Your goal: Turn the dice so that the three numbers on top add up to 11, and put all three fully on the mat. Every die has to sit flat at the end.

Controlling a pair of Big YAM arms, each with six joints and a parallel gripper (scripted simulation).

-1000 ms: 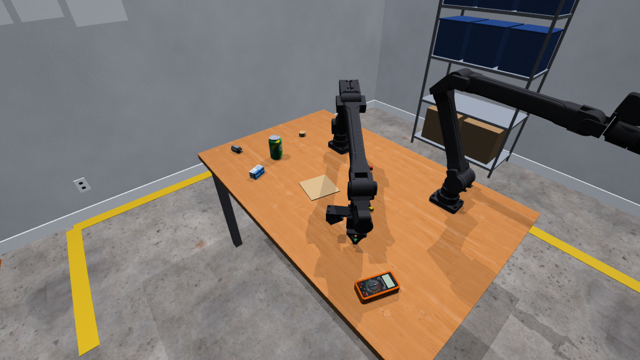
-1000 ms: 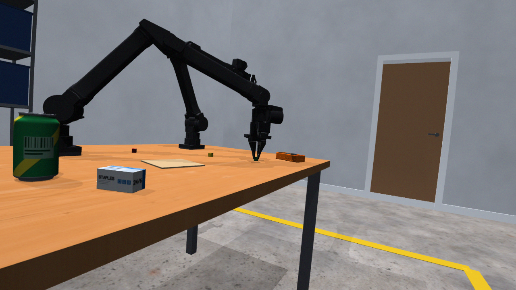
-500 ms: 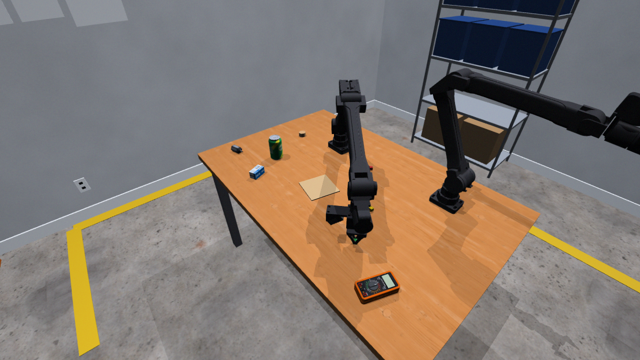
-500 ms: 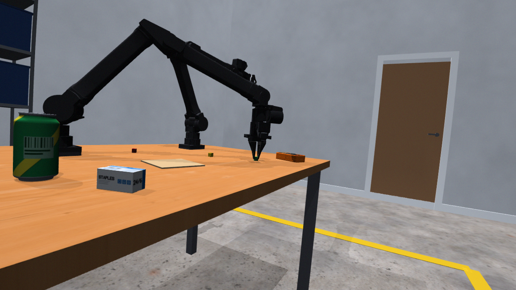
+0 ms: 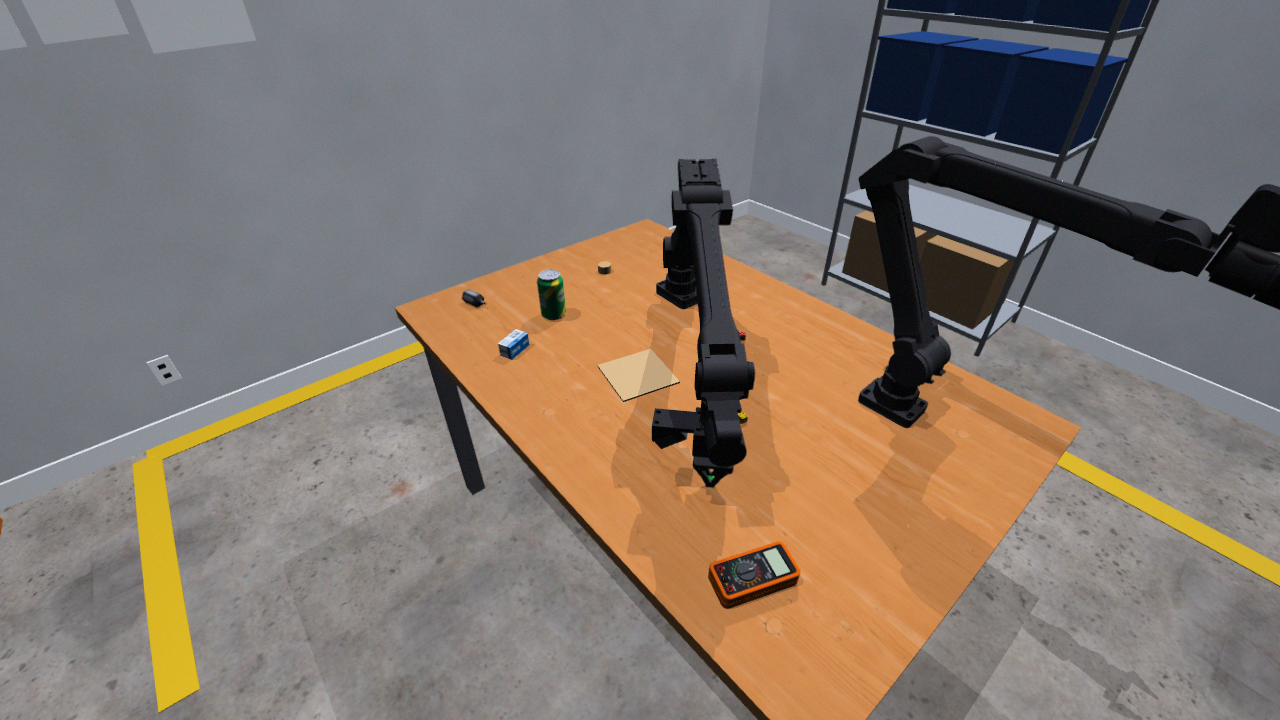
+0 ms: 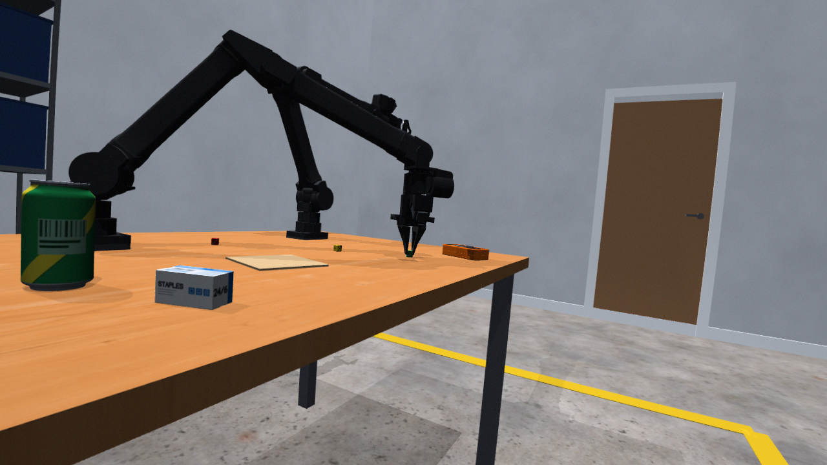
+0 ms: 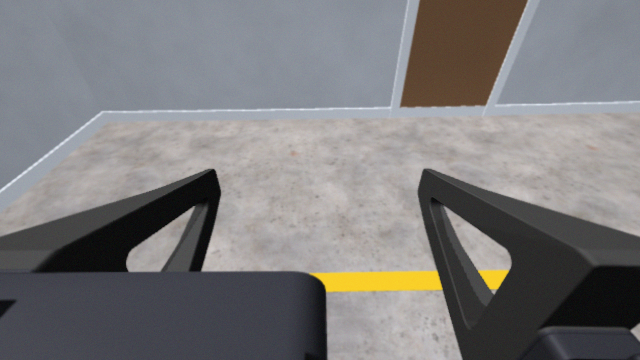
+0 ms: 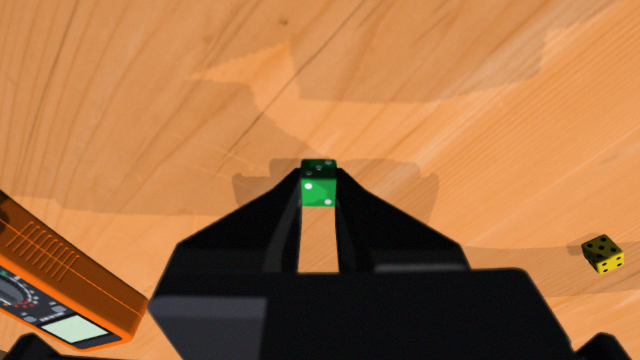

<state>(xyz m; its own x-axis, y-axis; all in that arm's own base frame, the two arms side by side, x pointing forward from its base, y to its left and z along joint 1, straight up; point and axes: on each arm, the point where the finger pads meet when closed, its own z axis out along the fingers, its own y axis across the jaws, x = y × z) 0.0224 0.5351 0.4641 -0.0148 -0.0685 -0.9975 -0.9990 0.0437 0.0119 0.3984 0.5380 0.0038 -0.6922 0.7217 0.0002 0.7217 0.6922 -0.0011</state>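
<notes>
Right now my right hand is 120 mm past the tan mat, 330 mm to the left of it and 10 mm above it. Round my right hand: yellow die: 170 mm behind, 70 mm to the right, 10 mm below; then red die: 400 mm behind, 250 mm to the right, 10 mm below; then green die: 10 mm below.
</notes>
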